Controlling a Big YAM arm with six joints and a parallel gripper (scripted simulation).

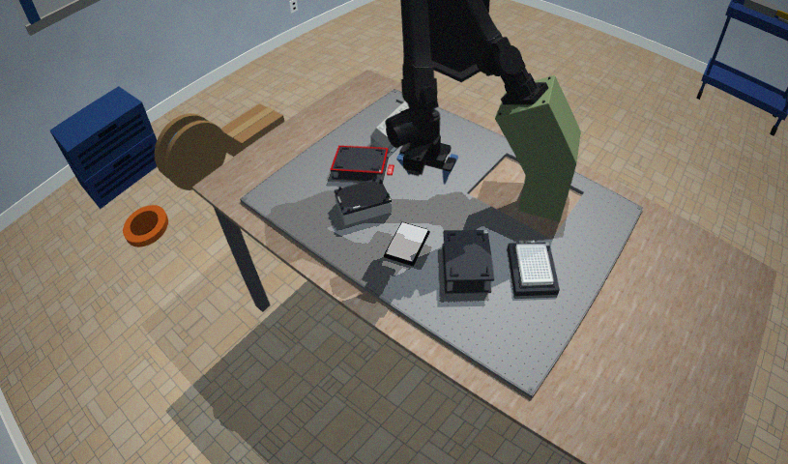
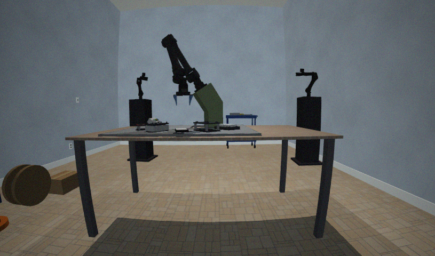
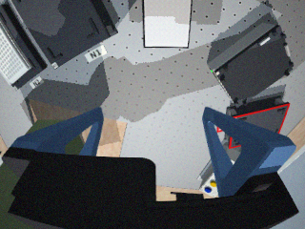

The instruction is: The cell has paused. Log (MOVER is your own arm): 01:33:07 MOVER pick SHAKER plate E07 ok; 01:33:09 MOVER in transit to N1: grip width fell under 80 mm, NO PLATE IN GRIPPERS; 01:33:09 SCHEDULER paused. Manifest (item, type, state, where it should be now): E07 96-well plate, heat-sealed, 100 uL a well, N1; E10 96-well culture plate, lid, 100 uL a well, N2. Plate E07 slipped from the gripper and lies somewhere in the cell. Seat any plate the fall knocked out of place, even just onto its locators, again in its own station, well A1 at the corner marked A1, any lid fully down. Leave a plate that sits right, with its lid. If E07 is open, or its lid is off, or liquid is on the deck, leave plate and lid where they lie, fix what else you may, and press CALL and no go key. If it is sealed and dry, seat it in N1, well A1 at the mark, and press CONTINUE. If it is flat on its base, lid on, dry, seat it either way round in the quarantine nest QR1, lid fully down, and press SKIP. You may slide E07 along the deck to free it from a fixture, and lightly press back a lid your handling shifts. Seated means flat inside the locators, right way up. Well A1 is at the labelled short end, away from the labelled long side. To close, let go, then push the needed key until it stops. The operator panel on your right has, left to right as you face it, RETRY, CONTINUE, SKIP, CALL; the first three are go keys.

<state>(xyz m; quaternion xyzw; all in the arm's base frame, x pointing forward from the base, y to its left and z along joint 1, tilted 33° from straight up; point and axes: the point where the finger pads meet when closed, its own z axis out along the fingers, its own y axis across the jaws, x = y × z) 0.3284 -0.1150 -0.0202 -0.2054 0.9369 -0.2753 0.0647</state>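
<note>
Right now my hand is 18 cm above the plate E07, 9 cm short of it and 1 cm to the right of it. From my hand the other things lie so: grey retry key 32 cm to the right, 20 cm behind, 12 cm below; yellow skip key 34 cm to the right, 29 cm behind, 12 cm below; green continue key 33 cm to the right, 25 cm behind, 12 cm below.
</note>
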